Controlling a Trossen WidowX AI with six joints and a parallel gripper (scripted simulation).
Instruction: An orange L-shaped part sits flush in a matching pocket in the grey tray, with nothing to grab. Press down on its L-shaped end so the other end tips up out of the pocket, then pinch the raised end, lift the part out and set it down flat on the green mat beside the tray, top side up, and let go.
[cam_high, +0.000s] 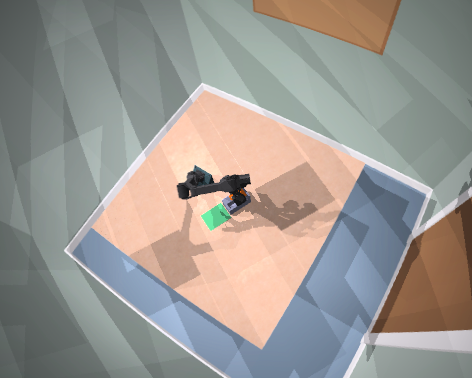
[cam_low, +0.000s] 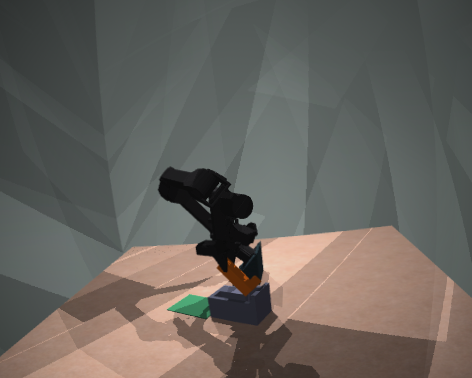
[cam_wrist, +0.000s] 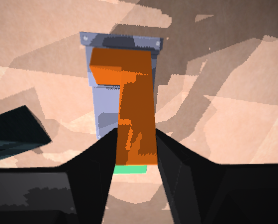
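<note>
The green mat lies 16 cm below my gripper tip, 13 cm to the right of it and 7 cm behind it. Round my gripper tip: orange L-shaped part: 4 cm to the left, 3 cm below.
</note>
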